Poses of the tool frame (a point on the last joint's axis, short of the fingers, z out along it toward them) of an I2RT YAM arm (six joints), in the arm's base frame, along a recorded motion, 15 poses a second.
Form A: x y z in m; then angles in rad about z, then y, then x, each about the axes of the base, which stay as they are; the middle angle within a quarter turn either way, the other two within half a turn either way.
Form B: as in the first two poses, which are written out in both.
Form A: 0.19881 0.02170 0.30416 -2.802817 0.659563 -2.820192
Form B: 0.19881 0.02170 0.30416 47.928 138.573 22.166
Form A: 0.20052 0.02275 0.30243 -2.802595 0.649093 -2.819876
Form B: 0.20052 0.02275 0.30243 48.295 139.092 22.622
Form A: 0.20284 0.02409 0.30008 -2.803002 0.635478 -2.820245
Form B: 0.20284 0.02409 0.30008 48.685 139.782 23.183
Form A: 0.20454 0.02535 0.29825 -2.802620 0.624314 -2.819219
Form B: 0.20454 0.02535 0.29825 49.167 140.315 23.738
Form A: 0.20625 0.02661 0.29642 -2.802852 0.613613 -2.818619
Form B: 0.20625 0.02661 0.29642 49.575 140.832 24.258
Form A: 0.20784 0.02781 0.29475 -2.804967 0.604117 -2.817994
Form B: 0.20784 0.02781 0.29475 49.846 141.287 24.736
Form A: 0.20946 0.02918 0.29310 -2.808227 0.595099 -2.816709
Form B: 0.20946 0.02918 0.29310 50.099 141.700 25.245
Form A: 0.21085 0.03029 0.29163 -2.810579 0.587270 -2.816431
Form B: 0.21085 0.03029 0.29163 50.283 142.077 25.639
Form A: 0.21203 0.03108 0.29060 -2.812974 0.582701 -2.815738
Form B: 0.21203 0.03108 0.29060 50.380 142.283 25.908
